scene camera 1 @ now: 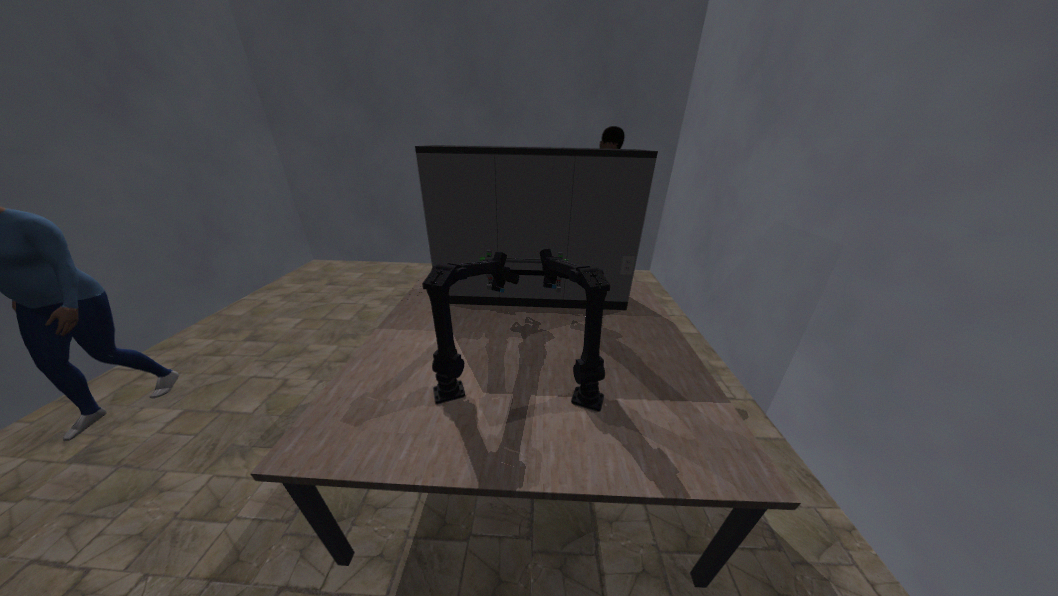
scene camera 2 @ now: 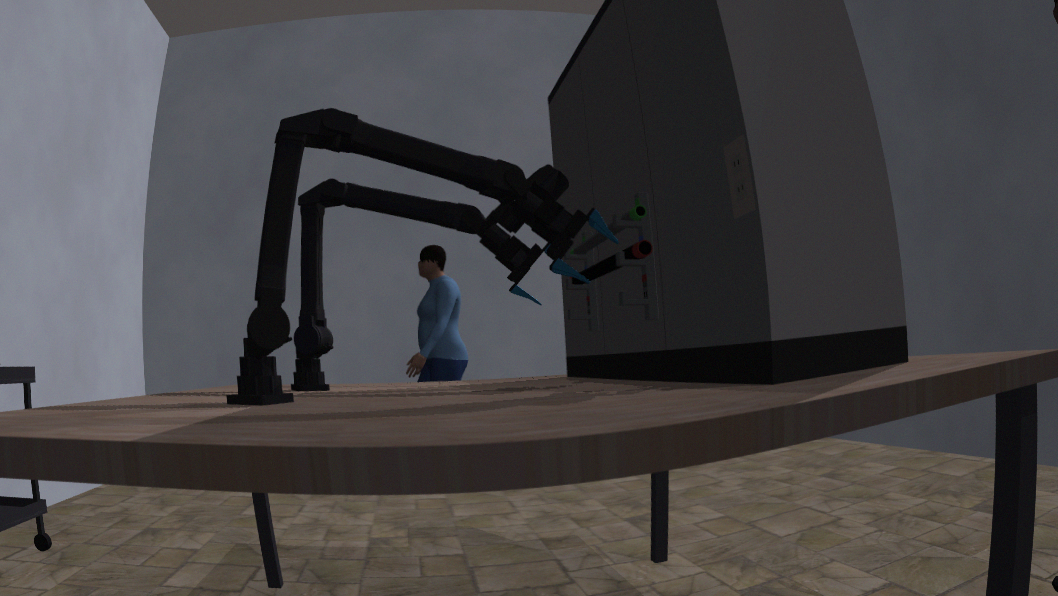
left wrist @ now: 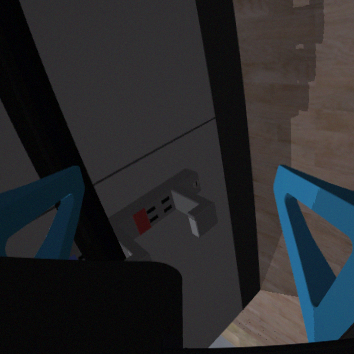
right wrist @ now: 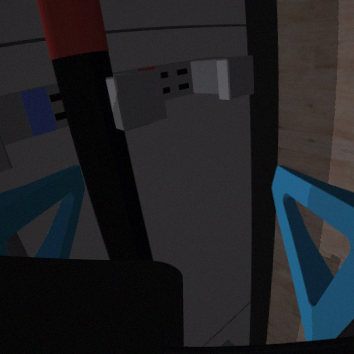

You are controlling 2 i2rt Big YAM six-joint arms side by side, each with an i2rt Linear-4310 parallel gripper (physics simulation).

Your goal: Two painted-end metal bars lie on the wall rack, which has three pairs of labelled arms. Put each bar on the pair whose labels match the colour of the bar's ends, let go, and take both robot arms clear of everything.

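Frame: origin at the left arm's base, x ahead, y left, z up, level; metres.
Seen in the pictures: left gripper, fingertip midpoint: (scene camera 2: 555, 288) (left wrist: 178, 175); right gripper, fingertip midpoint: (scene camera 2: 604, 262) (right wrist: 177, 175); left arm's base, link origin: (scene camera 1: 449, 393) (scene camera 2: 309, 390); right arm's base, link origin: (scene camera 1: 587, 399) (scene camera 2: 260, 403).
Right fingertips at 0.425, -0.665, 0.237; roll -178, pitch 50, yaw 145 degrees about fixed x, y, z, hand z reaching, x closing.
Offsets run from my right fingertips to a thing's top centre, as dx, dy, dz. "*": to the spot under its first point. Level surfaces: height alone.
The green-ended bar {* +0.014, -0.097, +0.085} (scene camera 2: 638, 211) lies on the rack's top pair; a green patch shows above its end. The red-ended bar {+0.114, +0.133, +0.029} (scene camera 2: 642, 248) (right wrist: 95, 145) lies on the middle pair, beside the blue label {* +0.047, -0.061, +0.039} (right wrist: 39, 111); its dark middle crosses the left wrist view. The lowest pair, with the red label {* +0.212, +0.315, -0.037} (left wrist: 142, 221), is empty; its arm (left wrist: 202, 220) (right wrist: 235, 77) shows in both wrist views. My left gripper (left wrist: 178, 175) is open and empty, off the wall. My right gripper (scene camera 2: 603, 262) (right wrist: 177, 175) is open and empty, in front of the red-ended bar, apart from it.
The dark wall panel (scene camera 1: 533, 199) (scene camera 2: 681, 296) stands on the wooden table {dz -0.237} (scene camera 1: 414, 444) (scene camera 2: 444, 422). A socket plate {-0.092, -0.431, +0.120} (scene camera 2: 738, 177) is on the panel, toward its near edge. One person (scene camera 1: 44, 273) stands left of the table; another person's head (scene camera 1: 612, 137) shows behind the panel.
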